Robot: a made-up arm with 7 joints.
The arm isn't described. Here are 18 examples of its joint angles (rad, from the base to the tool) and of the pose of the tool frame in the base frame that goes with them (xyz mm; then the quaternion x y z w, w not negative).
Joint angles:
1: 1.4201 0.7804 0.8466 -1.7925 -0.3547 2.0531 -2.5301
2: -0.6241 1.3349 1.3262 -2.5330 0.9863 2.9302 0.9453
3: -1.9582 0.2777 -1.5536 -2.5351 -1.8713 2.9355 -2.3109
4: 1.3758 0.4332 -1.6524 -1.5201 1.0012 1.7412 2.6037
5: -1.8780 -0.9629 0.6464 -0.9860 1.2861 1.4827 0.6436
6: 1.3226 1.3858 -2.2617 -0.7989 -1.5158 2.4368 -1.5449
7: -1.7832 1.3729 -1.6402 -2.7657 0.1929 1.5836 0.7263
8: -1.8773 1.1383 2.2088 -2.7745 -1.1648 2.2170 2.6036
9: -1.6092 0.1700 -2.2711 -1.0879 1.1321 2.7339 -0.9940
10: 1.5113 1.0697 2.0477 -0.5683 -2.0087 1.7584 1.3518
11: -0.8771 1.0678 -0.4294 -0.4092 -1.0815 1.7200 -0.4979
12: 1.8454 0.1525 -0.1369 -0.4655 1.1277 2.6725 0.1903
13: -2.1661 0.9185 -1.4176 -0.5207 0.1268 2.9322 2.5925
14: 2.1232 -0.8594 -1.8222 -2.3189 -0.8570 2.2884 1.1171
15: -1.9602 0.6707 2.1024 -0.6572 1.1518 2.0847 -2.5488
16: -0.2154 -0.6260 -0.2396 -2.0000 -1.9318 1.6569 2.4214
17: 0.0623 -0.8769 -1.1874 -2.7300 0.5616 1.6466 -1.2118
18: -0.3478 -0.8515 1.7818 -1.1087 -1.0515 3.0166 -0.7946
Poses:
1: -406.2 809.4 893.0 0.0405 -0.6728 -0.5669 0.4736
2: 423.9 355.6 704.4 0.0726 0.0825 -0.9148 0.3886
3: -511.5 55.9 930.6 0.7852 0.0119 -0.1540 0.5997
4: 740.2 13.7 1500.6 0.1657 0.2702 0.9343 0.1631
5: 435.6 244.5 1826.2 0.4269 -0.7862 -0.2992 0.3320
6: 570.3 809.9 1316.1 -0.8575 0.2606 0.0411 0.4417
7: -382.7 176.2 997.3 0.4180 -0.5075 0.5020 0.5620
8: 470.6 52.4 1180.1 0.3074 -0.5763 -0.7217 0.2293
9: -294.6 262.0 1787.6 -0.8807 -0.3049 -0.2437 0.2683
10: -205.3 836.1 1560.1 0.8609 -0.1074 -0.0797 0.4908
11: 637.0 -831.4 1297.7 -0.2528 -0.1816 -0.3100 0.8983
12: 26.6 432.3 1878.5 -0.9480 -0.2373 0.1947 0.0843
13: -580.6 -588.5 1575.3 0.5320 0.6882 -0.2610 0.4185
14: 657.1 185.6 933.4 0.4752 -0.3296 -0.3948 0.7139
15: 193.1 -675.4 1760.3 -0.0746 0.6000 -0.7964 0.0113
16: 458.5 -236.0 1604.1 0.2996 0.9327 0.0329 0.1979
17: 250.5 -441.3 971.5 0.9099 -0.3443 -0.1254 0.1947
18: -433.1 706.1 1418.4 0.1035 0.2325 -0.9511 0.1753
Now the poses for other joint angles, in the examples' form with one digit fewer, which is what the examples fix.
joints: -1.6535 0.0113 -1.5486 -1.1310 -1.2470 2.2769 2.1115
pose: -530 -75 1774 0.943 0.215 -0.137 0.215
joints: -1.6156 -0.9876 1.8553 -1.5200 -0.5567 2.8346 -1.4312
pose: 720 562 1187 -0.155 0.173 0.786 0.573
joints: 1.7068 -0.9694 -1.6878 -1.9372 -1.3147 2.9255 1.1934
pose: 742 -190 1150 0.625 -0.662 -0.295 0.290
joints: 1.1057 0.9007 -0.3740 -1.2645 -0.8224 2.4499 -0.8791
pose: 659 798 981 0.151 0.086 0.761 0.625
